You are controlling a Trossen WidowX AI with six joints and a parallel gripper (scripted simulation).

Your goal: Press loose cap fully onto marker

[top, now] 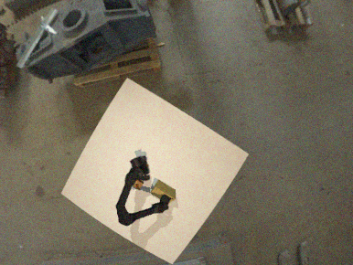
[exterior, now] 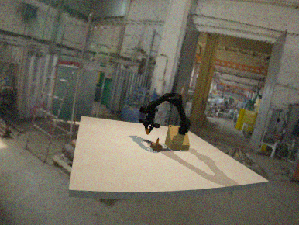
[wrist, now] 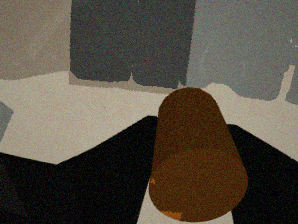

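My gripper tip is now 4 cm past the holder block, 19 cm to the right of it and 5 cm above it. From my gripper tip the other things lie so: orange cap (1 cm above).
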